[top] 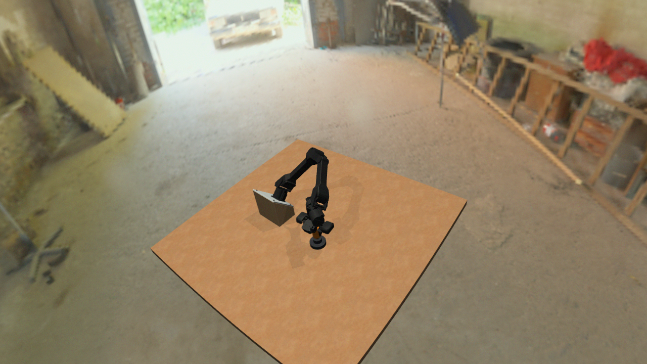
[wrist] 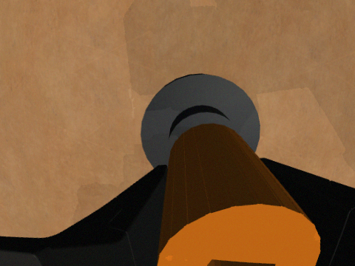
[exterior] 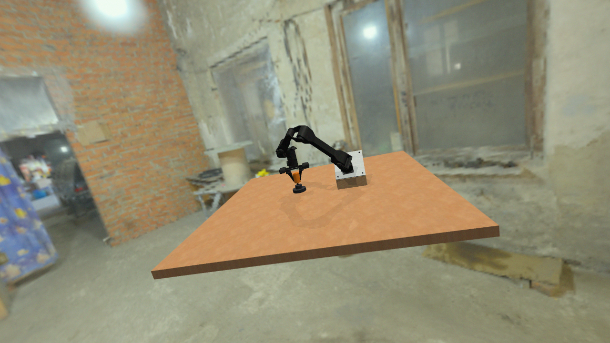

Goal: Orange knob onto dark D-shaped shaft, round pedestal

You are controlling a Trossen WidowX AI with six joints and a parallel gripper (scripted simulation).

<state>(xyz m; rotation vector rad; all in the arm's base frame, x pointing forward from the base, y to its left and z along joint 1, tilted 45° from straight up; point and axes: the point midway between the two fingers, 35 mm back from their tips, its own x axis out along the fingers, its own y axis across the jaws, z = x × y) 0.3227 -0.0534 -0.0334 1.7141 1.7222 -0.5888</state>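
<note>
My gripper tip is now 2 cm below the orange knob. Round my gripper tip: pedestal: 4 cm below.
</note>
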